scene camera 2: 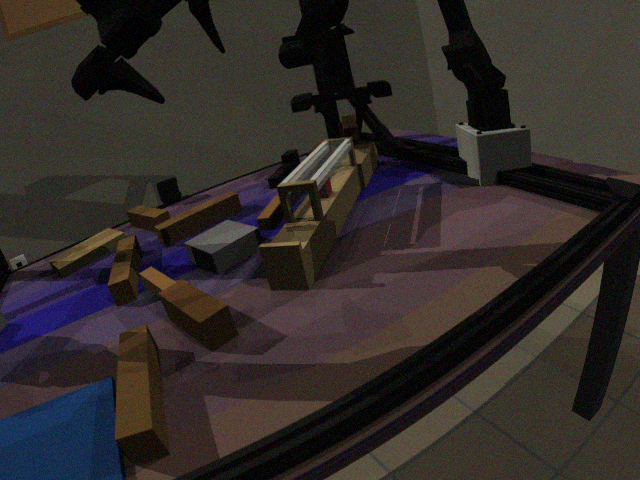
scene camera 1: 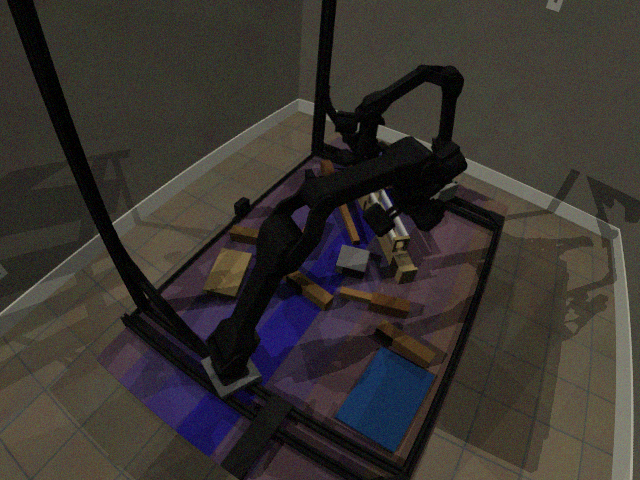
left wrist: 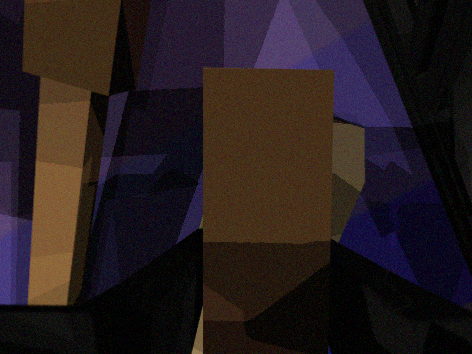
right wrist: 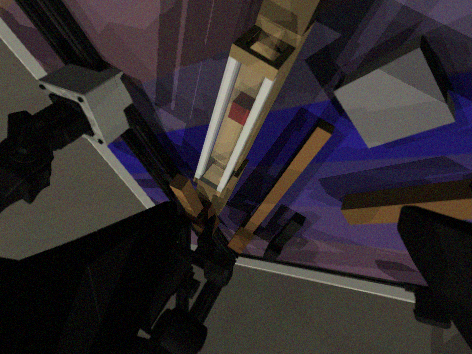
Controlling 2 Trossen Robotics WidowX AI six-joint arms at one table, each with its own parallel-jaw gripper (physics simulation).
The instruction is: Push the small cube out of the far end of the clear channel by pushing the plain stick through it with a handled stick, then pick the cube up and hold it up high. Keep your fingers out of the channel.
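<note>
The clear channel (scene camera 1: 400, 227) (scene camera 2: 334, 157) (right wrist: 247, 132) has white edges and stands on a tan wooden base. The small red cube (scene camera 2: 326, 188) (right wrist: 240, 111) is inside, near its middle. My left gripper (scene camera 2: 349, 121) (left wrist: 256, 241) is shut on the brown handle (scene camera 2: 349, 126) (left wrist: 268, 155) (right wrist: 186, 192) of a stick, beside the channel's far end in scene camera 2; the rest of that stick is hidden. My right gripper (scene camera 1: 404, 218) (scene camera 2: 192, 76) (right wrist: 285, 214) is open and empty, above and to the side of the channel. I cannot tell which piece is the plain stick.
A long thin brown stick (scene camera 1: 349, 224) (right wrist: 285, 185) lies beside the channel. A grey block (scene camera 1: 353, 259) (scene camera 2: 222, 245) (right wrist: 395, 100) lies close by. A handled stick (scene camera 1: 390, 304) (scene camera 2: 199, 312), other brown blocks and a blue mat (scene camera 1: 387, 397) (scene camera 2: 56, 434) lie farther off.
</note>
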